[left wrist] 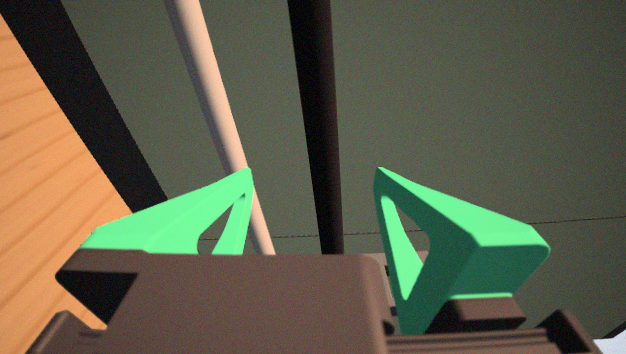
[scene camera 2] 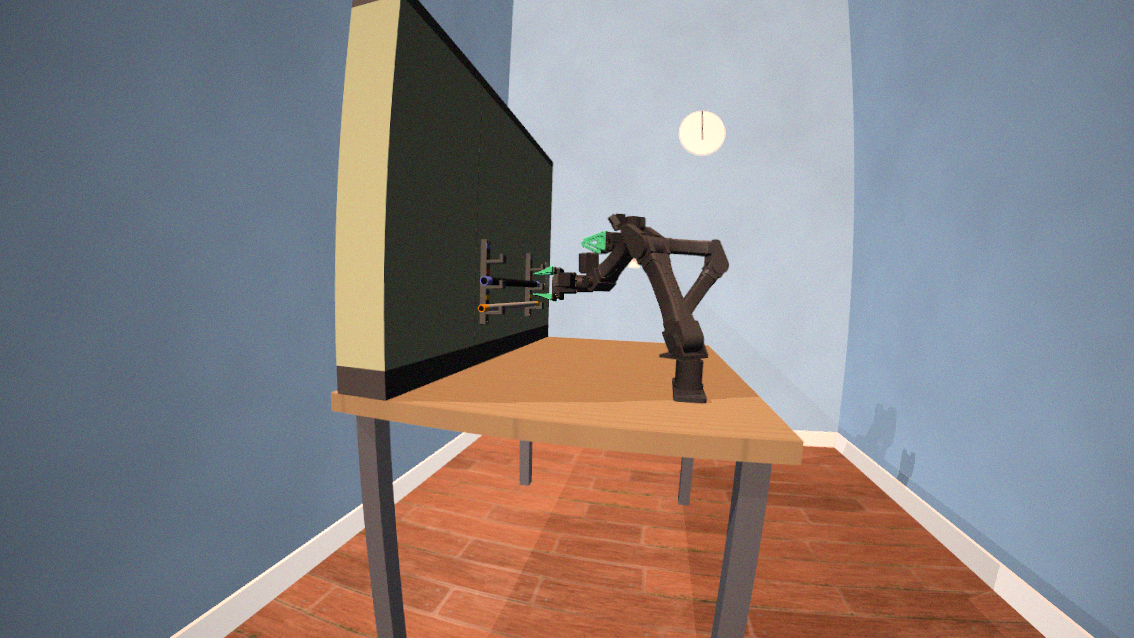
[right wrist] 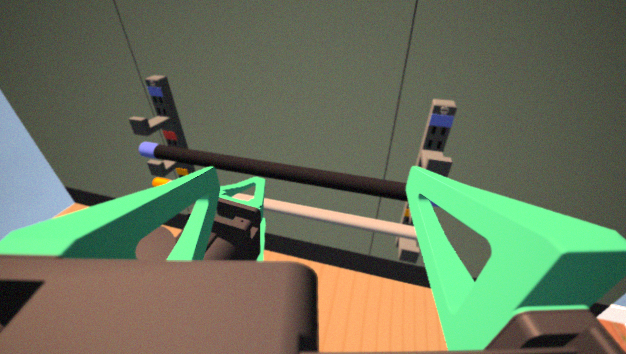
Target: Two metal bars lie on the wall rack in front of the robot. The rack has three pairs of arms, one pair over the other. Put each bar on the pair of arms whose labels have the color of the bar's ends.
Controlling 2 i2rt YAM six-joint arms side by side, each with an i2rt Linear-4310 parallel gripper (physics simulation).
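Frame: origin at the left arm's base, x ahead, y left, z up, level; centimetres.
Where they show: left gripper, fingertip midpoint: (left wrist: pixel 313 177) (scene camera 2: pixel 533 284) (right wrist: pixel 260 199); right gripper, fingertip midpoint: (scene camera 2: pixel 582 242) (right wrist: pixel 313 177); left arm's base, link origin: (scene camera 2: pixel 687 391).
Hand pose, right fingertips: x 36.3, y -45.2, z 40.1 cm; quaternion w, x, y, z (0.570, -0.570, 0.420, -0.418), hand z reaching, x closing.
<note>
Each offset is from my right fingertips to the top centre of the thing. "pt": to the spot under its first point. Level surfaces: height alone.
The dark bar @(dx +20.5, dy +12.1, dz -14.1 cm) (scene camera 2: pixel 513 282) (left wrist: pixel 320 115) (right wrist: pixel 285 170) with blue ends lies across the middle pair of rack arms; the left rail's label there is red. The pale thin bar @(dx +20.7, dy +12.3, dz -22.1 cm) (scene camera 2: pixel 511 304) (left wrist: pixel 215 100) (right wrist: pixel 340 217) with orange ends lies below it at the lowest pair, by orange-yellow labels. The top pair, with blue labels, holds no bar. My left gripper (scene camera 2: pixel 535 284) (left wrist: pixel 313 177) is open and empty, at the dark bar's height, its fingers apart above and below the bar's line. My right gripper (scene camera 2: pixel 585 241) (right wrist: pixel 313 177) is open and empty, back from the rack; its finger hides the dark bar's far end.
The rack's two rails @(pt dx +21.8, dy +33.3, dz -9.6 cm) (scene camera 2: pixel 484 261) (right wrist: pixel 172 107) are fixed to a tall dark green panel (scene camera 2: pixel 444 158) (left wrist: pixel 475 100) (right wrist: pixel 290 60). The panel stands along the wooden table @(dz -40.1 cm) (scene camera 2: pixel 602 380) (left wrist: pixel 40 150) (right wrist: pixel 350 305). In the right wrist view, the left arm's dark wrist is close to the pale bar.
</note>
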